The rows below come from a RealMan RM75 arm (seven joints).
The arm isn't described. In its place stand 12 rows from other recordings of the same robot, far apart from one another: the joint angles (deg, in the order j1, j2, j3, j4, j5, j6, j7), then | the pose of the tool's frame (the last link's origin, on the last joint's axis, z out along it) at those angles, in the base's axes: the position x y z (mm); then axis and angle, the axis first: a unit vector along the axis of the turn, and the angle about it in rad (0 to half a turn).
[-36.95 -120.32 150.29 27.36 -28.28 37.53 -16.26] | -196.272 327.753 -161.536 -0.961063 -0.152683 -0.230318 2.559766
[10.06 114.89 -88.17 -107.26 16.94 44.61 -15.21] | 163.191 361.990 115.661 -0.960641 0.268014 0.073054 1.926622
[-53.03 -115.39 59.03 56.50 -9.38 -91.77 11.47] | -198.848 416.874 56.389 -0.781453 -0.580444 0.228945 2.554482
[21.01 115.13 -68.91 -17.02 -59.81 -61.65 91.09] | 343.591 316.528 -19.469 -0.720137 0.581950 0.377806 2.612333
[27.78 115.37 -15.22 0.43 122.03 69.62 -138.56] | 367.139 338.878 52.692 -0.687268 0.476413 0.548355 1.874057
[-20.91 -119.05 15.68 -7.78 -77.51 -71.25 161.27] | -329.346 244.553 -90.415 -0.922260 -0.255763 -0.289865 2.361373
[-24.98 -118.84 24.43 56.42 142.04 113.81 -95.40] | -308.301 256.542 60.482 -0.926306 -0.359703 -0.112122 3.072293
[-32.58 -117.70 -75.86 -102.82 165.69 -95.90 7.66] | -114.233 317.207 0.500 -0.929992 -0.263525 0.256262 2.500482
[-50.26 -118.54 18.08 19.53 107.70 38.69 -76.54] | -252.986 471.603 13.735 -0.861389 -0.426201 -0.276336 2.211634
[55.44 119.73 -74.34 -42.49 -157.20 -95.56 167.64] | 188.797 359.915 -40.639 -0.781525 0.531416 -0.326826 2.940301
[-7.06 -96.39 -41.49 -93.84 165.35 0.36 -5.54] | -170.261 257.001 -47.992 -0.976908 -0.119740 -0.176953 2.480433
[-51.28 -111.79 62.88 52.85 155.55 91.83 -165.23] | -198.104 410.880 47.235 -0.801291 -0.569057 0.184679 2.720209
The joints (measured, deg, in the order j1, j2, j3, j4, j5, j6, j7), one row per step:
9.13, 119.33, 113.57, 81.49, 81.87, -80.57, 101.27
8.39, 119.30, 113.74, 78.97, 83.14, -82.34, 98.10
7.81, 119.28, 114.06, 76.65, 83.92, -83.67, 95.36
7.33, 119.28, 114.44, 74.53, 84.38, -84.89, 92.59
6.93, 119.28, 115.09, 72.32, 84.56, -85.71, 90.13
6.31, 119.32, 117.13, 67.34, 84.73, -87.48, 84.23
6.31, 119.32, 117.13, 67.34, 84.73, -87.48, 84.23
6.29, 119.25, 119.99, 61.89, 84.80, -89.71, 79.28
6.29, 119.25, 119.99, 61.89, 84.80, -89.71, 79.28
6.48, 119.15, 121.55, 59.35, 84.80, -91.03, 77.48
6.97, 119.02, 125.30, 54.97, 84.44, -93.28, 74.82
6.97, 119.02, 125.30, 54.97, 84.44, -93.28, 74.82
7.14, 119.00, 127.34, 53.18, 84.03, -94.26, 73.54
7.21, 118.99, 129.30, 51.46, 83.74, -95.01, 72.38
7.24, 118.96, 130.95, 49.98, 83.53, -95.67, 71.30
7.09, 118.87, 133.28, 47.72, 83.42, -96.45, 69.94
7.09, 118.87, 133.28, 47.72, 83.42, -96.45, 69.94
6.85, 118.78, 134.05, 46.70, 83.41, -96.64, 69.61
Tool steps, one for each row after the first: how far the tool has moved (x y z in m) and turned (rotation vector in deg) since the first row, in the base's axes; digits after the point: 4 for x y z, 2 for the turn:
0.0087, -0.0073, -0.0053, -1.33, 0.69, 0.84
0.0172, -0.0133, -0.0094, -2.17, 1.17, 1.30
0.0250, -0.0189, -0.0132, -2.77, 1.39, 1.91
0.0338, -0.0235, -0.0161, -2.98, 1.56, 1.91
0.0527, -0.0333, -0.0210, -2.73, 1.86, 2.20
0.0527, -0.0333, -0.0210, -2.73, 1.86, 2.20
0.0696, -0.0427, -0.0243, -2.52, 3.14, 1.91
0.0696, -0.0427, -0.0243, -2.52, 3.14, 1.91
0.0761, -0.0469, -0.0249, -2.54, 4.12, 1.66
0.0876, -0.0533, -0.0236, -1.86, 6.10, 0.61
0.0876, -0.0533, -0.0236, -1.86, 6.10, 0.61
0.0930, -0.0564, -0.0223, -1.21, 6.85, 0.12
0.0982, -0.0594, -0.0211, -0.38, 7.64, -0.55
0.1026, -0.0623, -0.0200, 0.37, 8.34, -1.04
0.1094, -0.0673, -0.0186, 1.60, 9.55, -2.19
0.1094, -0.0673, -0.0186, 1.60, 9.55, -2.19
0.1130, -0.0703, -0.0185, 1.95, 10.12, -3.06

